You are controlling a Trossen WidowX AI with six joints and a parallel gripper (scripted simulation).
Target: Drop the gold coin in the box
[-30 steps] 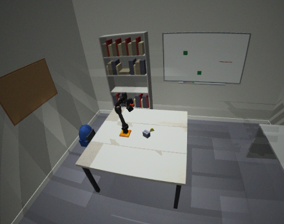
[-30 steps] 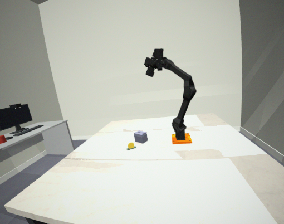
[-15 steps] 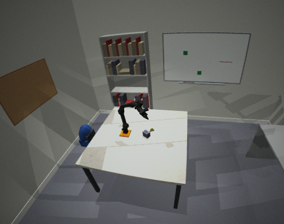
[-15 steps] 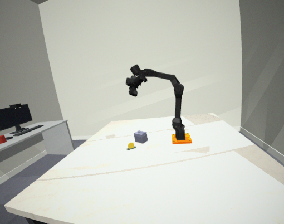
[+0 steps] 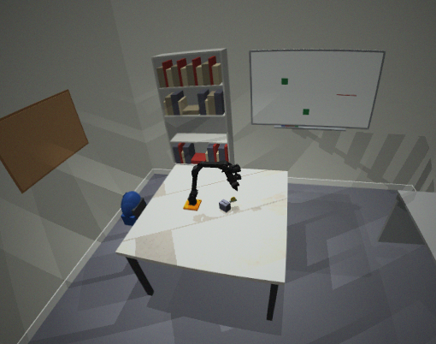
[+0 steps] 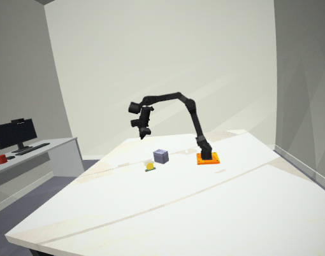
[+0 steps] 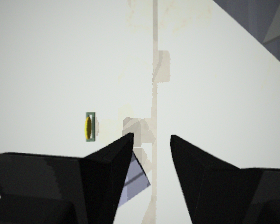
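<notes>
Right now the gold coin is 60 mm behind my gripper tip, 70 mm to the left of it and 170 mm below it.
</notes>
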